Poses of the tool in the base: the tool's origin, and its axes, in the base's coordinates. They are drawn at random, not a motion.
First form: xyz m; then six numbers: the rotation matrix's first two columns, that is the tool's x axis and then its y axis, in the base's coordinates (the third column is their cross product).
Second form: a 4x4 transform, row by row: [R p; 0 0 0 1], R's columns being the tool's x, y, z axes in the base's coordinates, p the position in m. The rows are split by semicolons. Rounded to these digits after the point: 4 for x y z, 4 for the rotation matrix.
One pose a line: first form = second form
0.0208 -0.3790 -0.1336 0.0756 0.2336 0.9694 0.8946 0.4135 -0.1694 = 0.0756 0.8946 -0.4404 0.0208; 0.2336 0.4135 0.8800 -0.3790; 0.9694 -0.1694 -0.1777 -0.1336; 0 0 0 1
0.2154 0.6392 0.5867 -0.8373 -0.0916 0.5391 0.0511 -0.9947 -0.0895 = -0.8373 0.0511 0.5444 0.2154; -0.0916 -0.9947 -0.0474 0.6392; 0.5391 -0.0895 0.8375 0.5867; 0 0 0 1
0.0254 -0.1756 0.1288 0.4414 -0.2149 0.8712 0.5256 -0.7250 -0.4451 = 0.4414 0.5256 0.7273 0.0254; -0.2149 -0.7250 0.6544 -0.1756; 0.8712 -0.4451 -0.2071 0.1288; 0 0 0 1
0.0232 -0.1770 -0.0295 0.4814 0.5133 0.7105 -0.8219 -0.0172 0.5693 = 0.4814 -0.8219 0.3044 0.0232; 0.5133 -0.0172 -0.8580 -0.1770; 0.7105 0.5693 0.4136 -0.0295; 0 0 0 1
